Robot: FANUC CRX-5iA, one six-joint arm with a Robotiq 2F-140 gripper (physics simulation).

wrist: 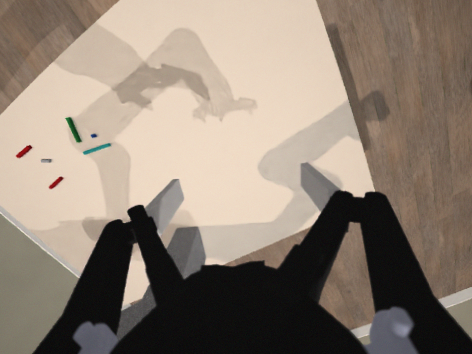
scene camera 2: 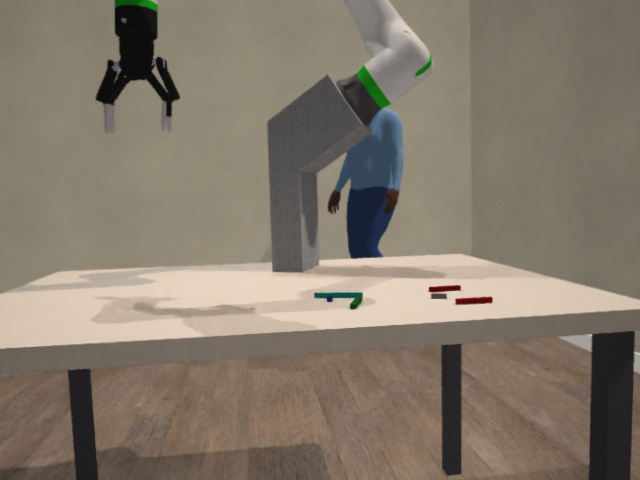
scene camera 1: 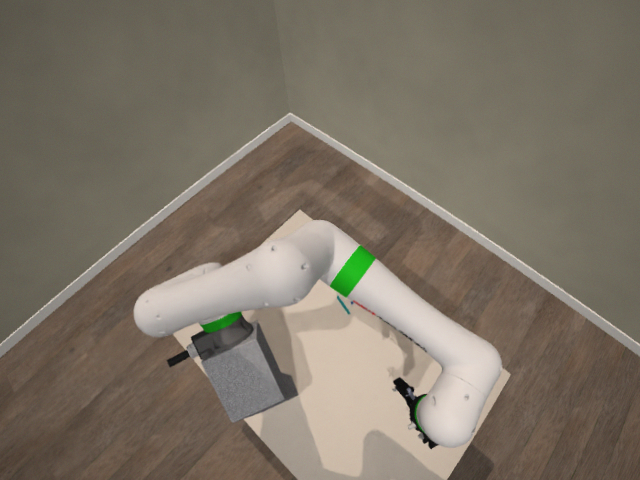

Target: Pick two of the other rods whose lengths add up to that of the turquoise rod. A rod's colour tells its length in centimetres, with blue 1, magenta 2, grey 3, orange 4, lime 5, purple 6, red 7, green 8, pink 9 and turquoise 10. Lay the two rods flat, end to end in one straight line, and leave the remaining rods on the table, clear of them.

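Frame: origin at the arm's base, x right, y back, z down, level; centimetres.
Seen in the pictures: gripper, fingertip midpoint: [wrist: 239, 182] [scene camera 2: 137, 132] [scene camera 1: 408, 410]; arm's base at its link origin: [scene camera 2: 351, 104] [scene camera 1: 231, 339].
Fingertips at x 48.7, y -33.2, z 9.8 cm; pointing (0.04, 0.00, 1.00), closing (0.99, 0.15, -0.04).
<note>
Offsets run from my fingertips to a thing's middle.
My gripper [scene camera 1: 413, 414] [scene camera 2: 138, 124] [wrist: 239, 182] is open and empty, high above the table. The turquoise rod @[dx -45.9, dy -10.6, dz +36.5 cm] [scene camera 1: 343, 304] [scene camera 2: 338, 295] [wrist: 97, 149] lies flat. The tiny blue rod @[dx -44.3, dy -14.6, dz +36.5 cm] [scene camera 2: 329, 299] [wrist: 94, 136] lies close beside it. The green rod @[dx -49.7, dy -18.3, dz +36.5 cm] [scene camera 2: 356, 302] [wrist: 73, 130] lies at an angle near one turquoise end, with a small gap in the wrist view. One red rod @[dx -68.5, dy -4.6, dz +36.5 cm] [scene camera 2: 444, 288] [wrist: 56, 182] lies nearer the pedestal, another red rod @[dx -72.0, dy -18.1, dz +36.5 cm] [scene camera 2: 474, 300] [wrist: 24, 151] farther from it. The short grey rod @[dx -66.2, dy -12.7, dz +36.5 cm] [scene camera 2: 438, 296] [wrist: 46, 160] lies between them, apart from both. The arm hides several rods in scene camera 1.
The pale table [scene camera 1: 341, 392] [scene camera 2: 206, 342] [wrist: 225, 150] carries the grey pedestal [scene camera 1: 242, 377] [scene camera 2: 286, 206] [wrist: 192, 245] of the arm. Shadows of the arm fall across the table. A person [scene camera 2: 374, 155] in a blue top stands behind the table.
</note>
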